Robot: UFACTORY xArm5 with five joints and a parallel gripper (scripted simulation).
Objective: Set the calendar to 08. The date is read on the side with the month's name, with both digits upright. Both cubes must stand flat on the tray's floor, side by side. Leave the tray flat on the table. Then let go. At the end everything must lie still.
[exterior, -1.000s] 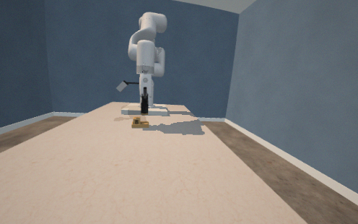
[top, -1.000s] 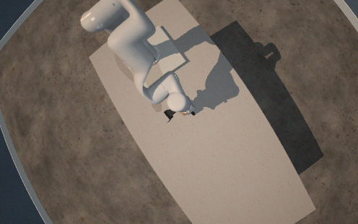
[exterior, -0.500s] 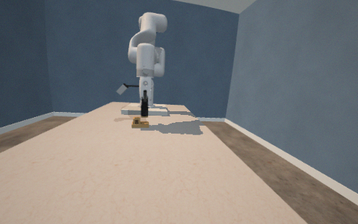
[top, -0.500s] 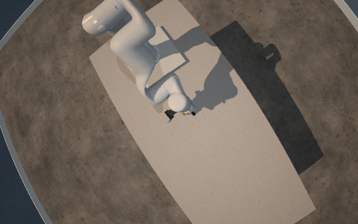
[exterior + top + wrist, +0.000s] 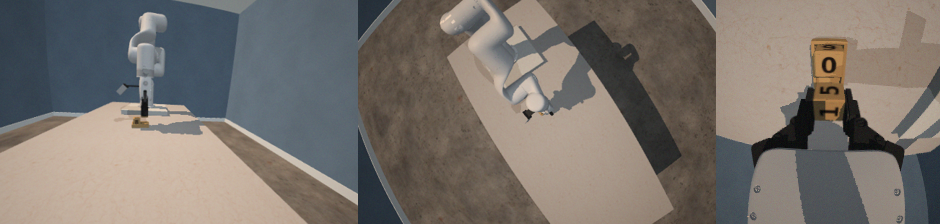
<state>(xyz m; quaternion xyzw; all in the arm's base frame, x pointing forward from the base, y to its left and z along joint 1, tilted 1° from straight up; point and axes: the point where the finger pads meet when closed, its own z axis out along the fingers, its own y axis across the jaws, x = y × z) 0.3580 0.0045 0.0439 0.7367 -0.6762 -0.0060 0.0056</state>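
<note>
Now: hand 20 mm to the left of the wooden calendar tray and 70 mm above it.
</note>
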